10 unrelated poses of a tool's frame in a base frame.
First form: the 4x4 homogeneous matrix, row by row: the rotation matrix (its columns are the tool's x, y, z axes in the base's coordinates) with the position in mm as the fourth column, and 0 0 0 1 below. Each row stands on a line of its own.
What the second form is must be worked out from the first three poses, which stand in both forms.
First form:
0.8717, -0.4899, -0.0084, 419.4
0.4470, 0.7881, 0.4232, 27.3
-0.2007, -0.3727, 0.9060, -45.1
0, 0, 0, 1
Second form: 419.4, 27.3, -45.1, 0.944, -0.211, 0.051, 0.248
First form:
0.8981, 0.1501, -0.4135, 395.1
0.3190, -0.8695, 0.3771, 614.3
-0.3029, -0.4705, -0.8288, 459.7
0, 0, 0, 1
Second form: 395.1, 614.3, 459.7, 0.223, -0.948, -0.124, 0.189
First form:
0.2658, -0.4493, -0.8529, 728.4
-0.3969, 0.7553, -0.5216, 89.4
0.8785, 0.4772, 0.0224, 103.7
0, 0, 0, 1
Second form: 728.4, 89.4, 103.7, 0.715, 0.349, -0.606, 0.018
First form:
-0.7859, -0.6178, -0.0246, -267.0
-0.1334, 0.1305, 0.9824, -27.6
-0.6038, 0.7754, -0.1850, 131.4
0, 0, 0, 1
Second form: -267.0, -27.6, 131.4, 0.200, -0.259, 0.725, 0.606
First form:
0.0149, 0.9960, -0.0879, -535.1
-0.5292, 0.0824, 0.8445, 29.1
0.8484, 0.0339, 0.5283, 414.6
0, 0, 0, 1
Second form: -535.1, 29.1, 414.6, 0.638, -0.318, -0.367, -0.598
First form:
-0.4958, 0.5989, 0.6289, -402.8
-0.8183, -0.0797, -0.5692, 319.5
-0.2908, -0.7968, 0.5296, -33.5
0, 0, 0, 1
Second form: -402.8, 319.5, -33.5, 0.488, -0.117, 0.471, -0.725
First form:
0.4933, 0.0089, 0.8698, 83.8
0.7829, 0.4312, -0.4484, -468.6
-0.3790, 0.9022, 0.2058, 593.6
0, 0, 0, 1
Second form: 83.8, -468.6, 593.6, 0.730, 0.463, 0.428, 0.265
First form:
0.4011, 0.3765, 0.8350, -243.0
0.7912, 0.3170, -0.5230, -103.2
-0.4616, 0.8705, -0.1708, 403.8
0, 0, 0, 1
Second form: -243.0, -103.2, 403.8, 0.622, 0.560, 0.521, 0.167
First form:
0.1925, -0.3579, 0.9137, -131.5
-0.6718, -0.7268, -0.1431, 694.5
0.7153, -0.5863, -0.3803, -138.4
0, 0, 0, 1
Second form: -131.5, 694.5, -138.4, 0.146, -0.758, 0.339, -0.537
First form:
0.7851, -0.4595, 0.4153, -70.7
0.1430, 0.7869, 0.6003, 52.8
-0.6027, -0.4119, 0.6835, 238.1
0, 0, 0, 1
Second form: -70.7, 52.8, 238.1, 0.902, -0.280, 0.282, 0.167
